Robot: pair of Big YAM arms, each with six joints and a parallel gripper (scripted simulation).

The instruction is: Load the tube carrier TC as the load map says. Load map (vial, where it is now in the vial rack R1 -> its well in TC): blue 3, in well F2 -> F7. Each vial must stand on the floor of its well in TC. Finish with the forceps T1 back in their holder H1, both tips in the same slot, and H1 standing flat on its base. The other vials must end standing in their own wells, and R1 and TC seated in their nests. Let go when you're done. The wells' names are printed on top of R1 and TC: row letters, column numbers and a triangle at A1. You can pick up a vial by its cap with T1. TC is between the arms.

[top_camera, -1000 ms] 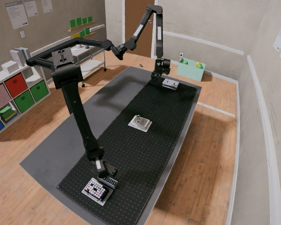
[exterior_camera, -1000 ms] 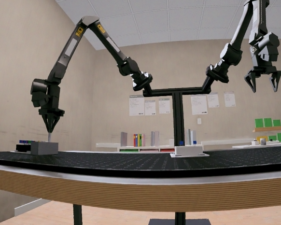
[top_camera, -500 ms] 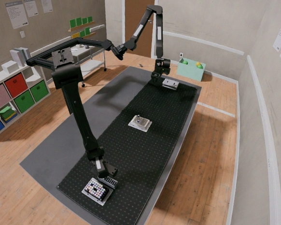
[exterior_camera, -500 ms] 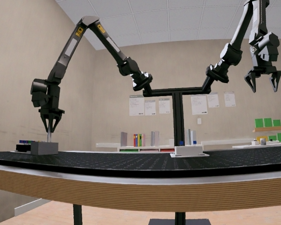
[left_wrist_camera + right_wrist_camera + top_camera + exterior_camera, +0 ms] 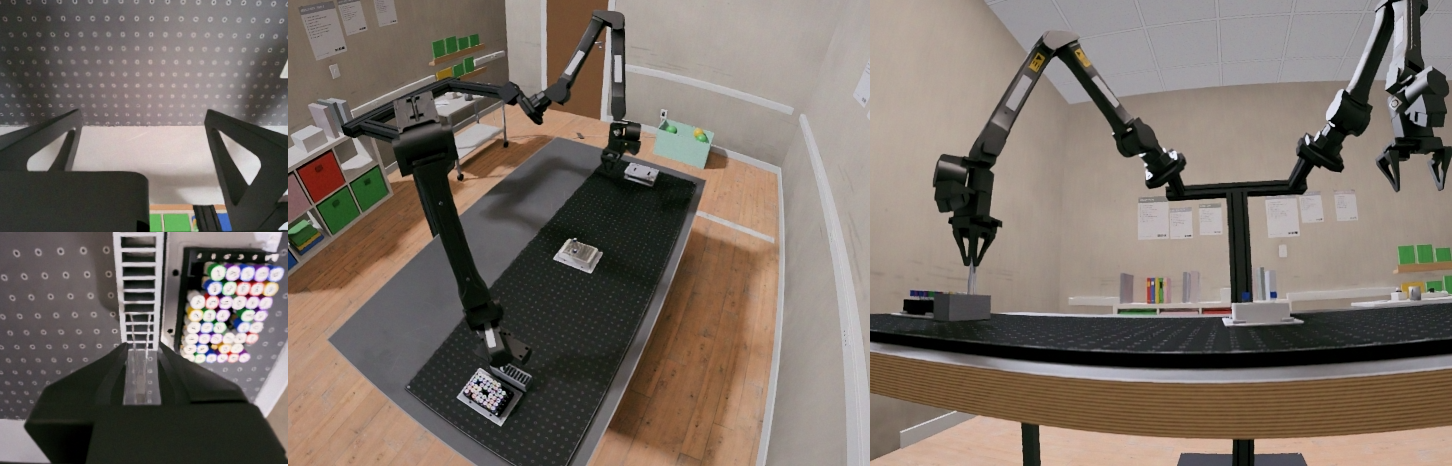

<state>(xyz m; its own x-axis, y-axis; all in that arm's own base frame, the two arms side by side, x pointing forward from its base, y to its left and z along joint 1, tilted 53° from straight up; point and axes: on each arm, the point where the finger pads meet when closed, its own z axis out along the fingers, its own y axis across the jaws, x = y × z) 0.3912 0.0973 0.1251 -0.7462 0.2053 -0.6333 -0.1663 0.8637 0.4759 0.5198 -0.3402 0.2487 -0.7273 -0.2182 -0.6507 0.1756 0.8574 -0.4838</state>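
Right now the grey holder H1 is 2 cm ahead of my right hand, 1 cm to the left of it and 10 cm below it.
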